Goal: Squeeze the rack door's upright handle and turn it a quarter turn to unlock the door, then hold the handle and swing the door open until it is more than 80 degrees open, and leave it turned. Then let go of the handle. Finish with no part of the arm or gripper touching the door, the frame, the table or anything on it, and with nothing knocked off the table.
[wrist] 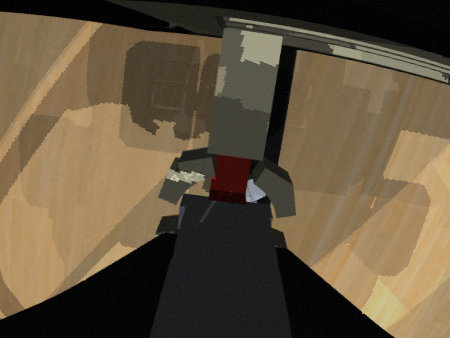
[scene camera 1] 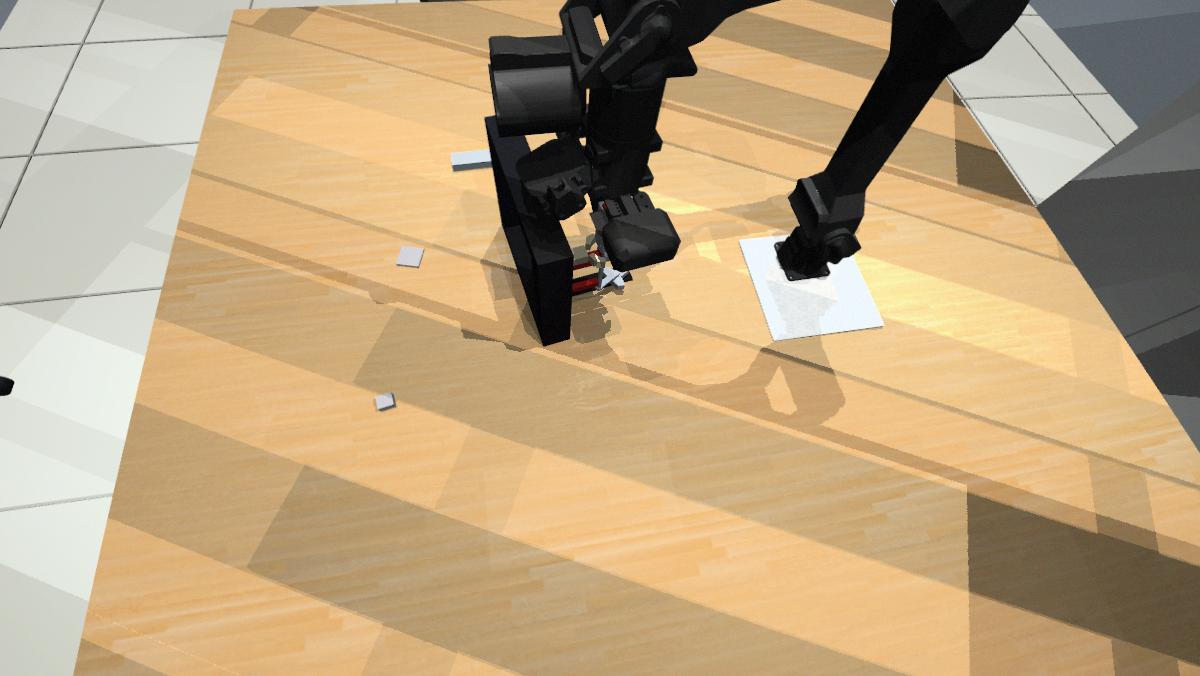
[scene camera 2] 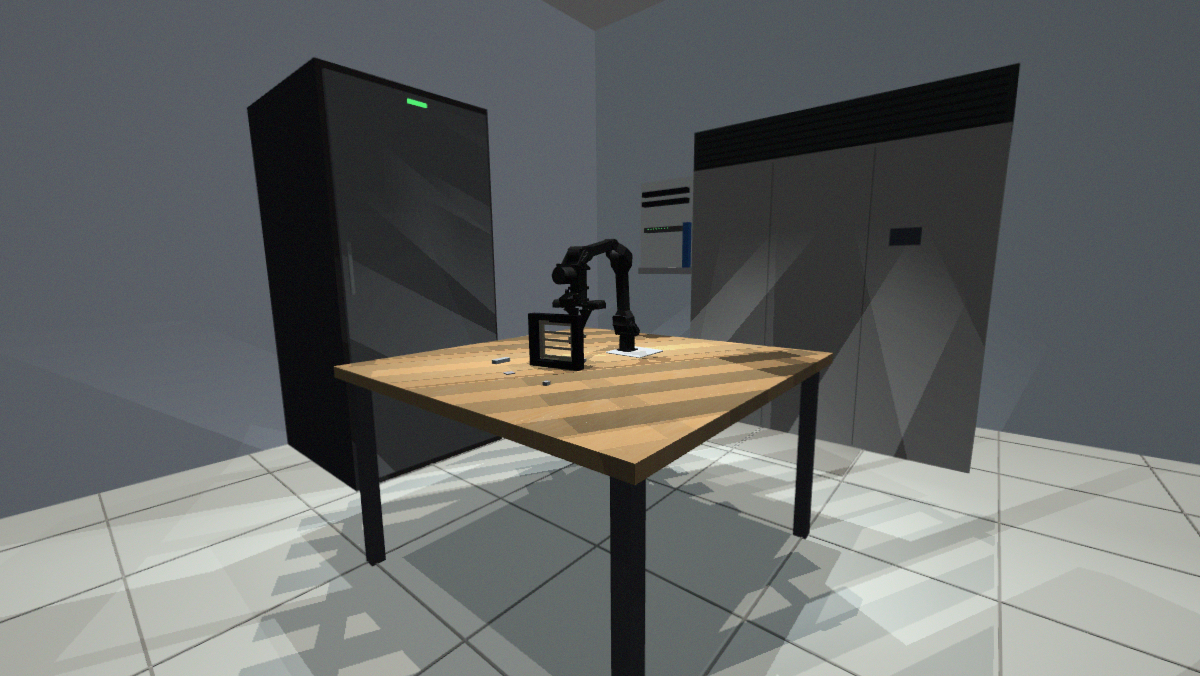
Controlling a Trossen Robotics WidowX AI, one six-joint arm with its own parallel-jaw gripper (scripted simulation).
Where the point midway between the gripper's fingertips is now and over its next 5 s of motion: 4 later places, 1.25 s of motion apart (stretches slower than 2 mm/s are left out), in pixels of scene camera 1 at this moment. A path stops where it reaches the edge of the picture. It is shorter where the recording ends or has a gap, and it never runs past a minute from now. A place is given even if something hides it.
My gripper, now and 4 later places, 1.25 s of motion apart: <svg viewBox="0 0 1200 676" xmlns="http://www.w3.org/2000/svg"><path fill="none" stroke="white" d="M605 235L608 235L635 201L638 159L611 120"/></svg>
